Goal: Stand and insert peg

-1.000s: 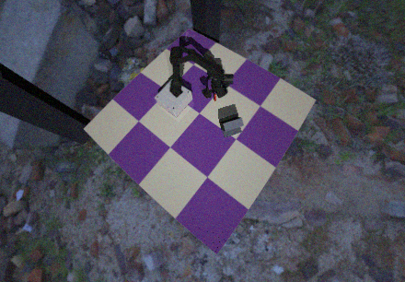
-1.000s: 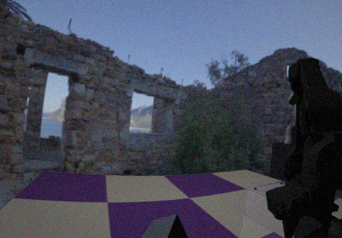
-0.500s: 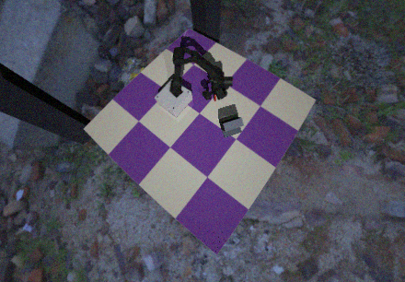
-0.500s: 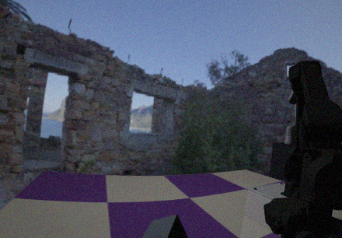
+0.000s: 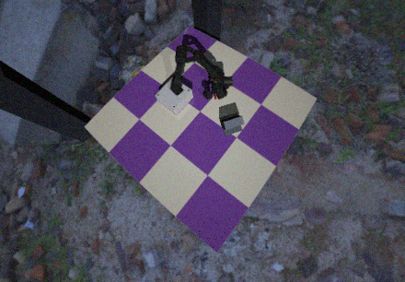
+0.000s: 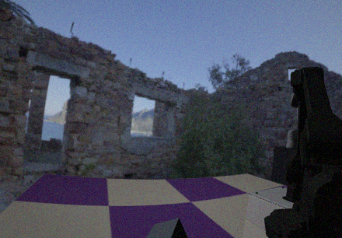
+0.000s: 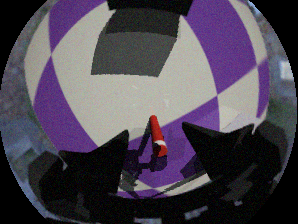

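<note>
Right now the red peg is 20 mm above my gripper tip. From my gripper tip the other things lie so: sloped grey panel (230 mm ahead, 80 mm to the right, 20 mm above).
</note>
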